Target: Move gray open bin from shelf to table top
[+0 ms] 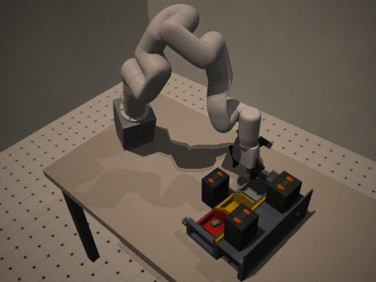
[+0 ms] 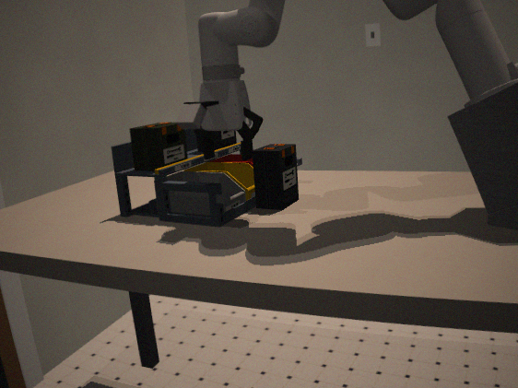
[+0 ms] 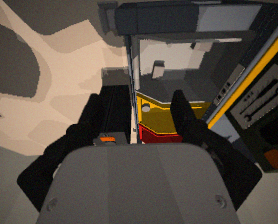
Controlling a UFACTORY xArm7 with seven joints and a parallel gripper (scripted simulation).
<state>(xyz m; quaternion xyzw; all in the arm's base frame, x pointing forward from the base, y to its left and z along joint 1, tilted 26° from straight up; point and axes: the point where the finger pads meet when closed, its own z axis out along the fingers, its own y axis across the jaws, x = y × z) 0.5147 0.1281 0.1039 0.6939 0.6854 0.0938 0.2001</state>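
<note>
Now: the gray open bin 80 mm ahead of my hand and 90 mm below it. From my hand the other things lie so: yellow bin 80 mm ahead, 120 mm to the right, 90 mm below; then red bin 70 mm ahead, 230 mm to the right, 90 mm below; then dark box 60 mm behind, 100 mm to the right, 70 mm below.
</note>
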